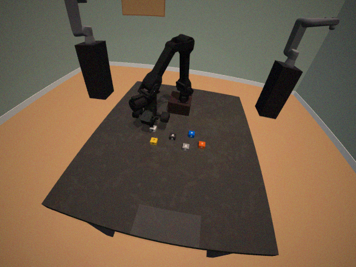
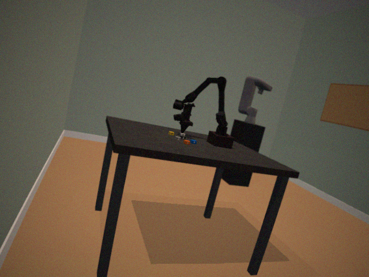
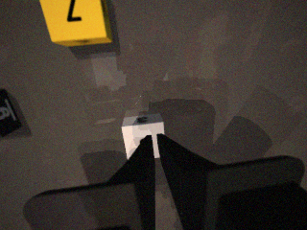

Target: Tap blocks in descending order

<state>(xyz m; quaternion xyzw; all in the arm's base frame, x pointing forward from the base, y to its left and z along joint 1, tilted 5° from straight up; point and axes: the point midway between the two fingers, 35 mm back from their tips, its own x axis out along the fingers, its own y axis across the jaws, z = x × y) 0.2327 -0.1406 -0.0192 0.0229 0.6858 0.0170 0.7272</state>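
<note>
The white block is 1 cm to the left of my gripper tip and 1 cm below it. The rest, counted from my gripper tip: black block: 3 cm ahead, 12 cm to the left, 1 cm below; then yellow block: 9 cm ahead, 4 cm to the left, 1 cm below; then grey block: 9 cm ahead, 20 cm to the left, 1 cm below.
</note>
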